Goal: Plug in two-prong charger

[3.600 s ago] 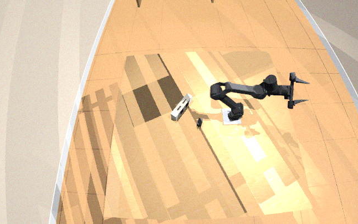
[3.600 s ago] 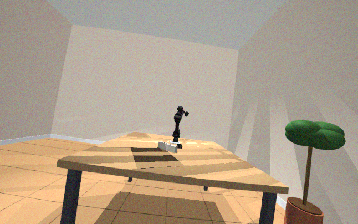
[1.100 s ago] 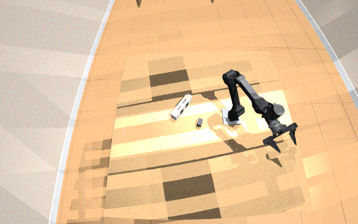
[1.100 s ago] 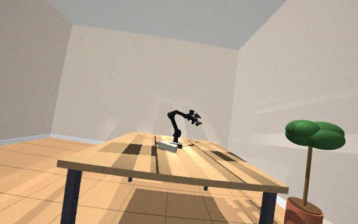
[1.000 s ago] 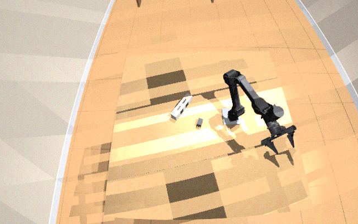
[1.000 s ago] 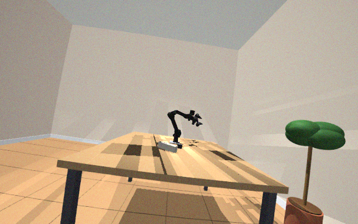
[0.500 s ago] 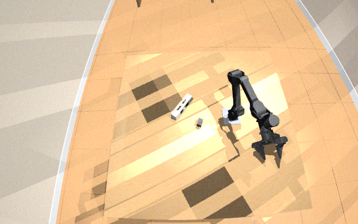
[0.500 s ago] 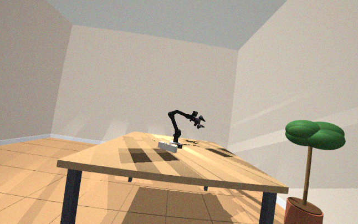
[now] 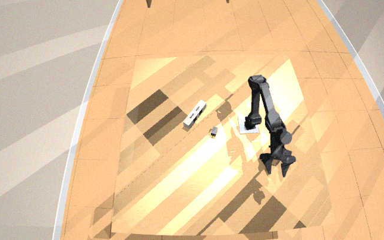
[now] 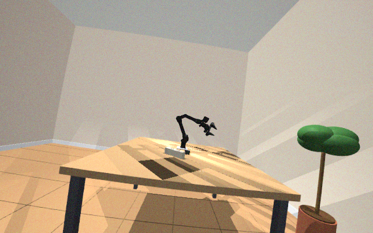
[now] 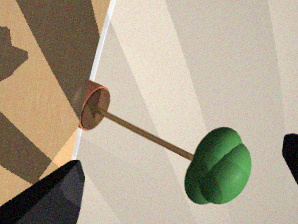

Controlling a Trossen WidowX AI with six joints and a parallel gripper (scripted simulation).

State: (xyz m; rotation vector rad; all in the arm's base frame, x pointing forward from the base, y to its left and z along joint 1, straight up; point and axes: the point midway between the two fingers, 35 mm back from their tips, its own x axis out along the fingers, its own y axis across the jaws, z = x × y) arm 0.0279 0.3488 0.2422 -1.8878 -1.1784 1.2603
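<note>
My gripper tip is 21 cm short of the black two-prong charger, 37 cm to the left of it and 22 cm above it.
</note>
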